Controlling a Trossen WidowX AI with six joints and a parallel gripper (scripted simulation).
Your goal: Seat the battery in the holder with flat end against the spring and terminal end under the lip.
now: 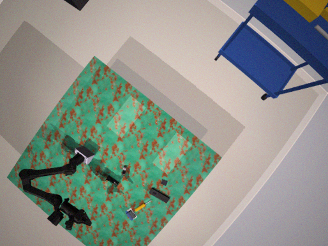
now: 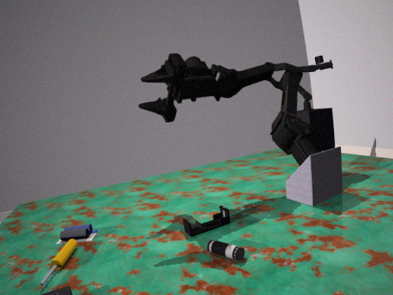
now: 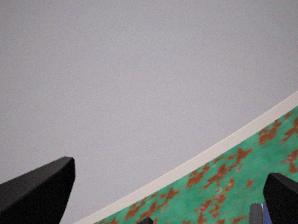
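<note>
Now: the battery 30 cm below my gripper tip, 27 cm to the left of it and 4 cm behind it. Also, from my gripper tip: yellow-handled screwdriver (30 cm below, 25 cm ahead, 14 cm to the left); then white card (30 cm below, 21 cm ahead, 1 cm to the left).
</note>
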